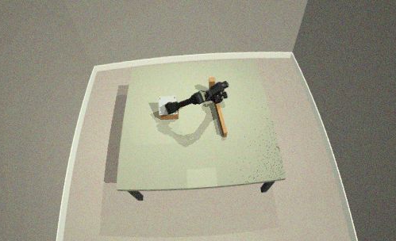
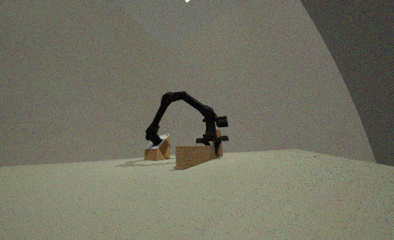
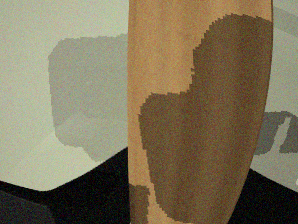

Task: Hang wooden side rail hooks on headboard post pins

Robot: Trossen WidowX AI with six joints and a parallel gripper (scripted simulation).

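The wooden headboard post is 20 mm behind my gripper tip, 130 mm to the left of it and 60 mm above it.
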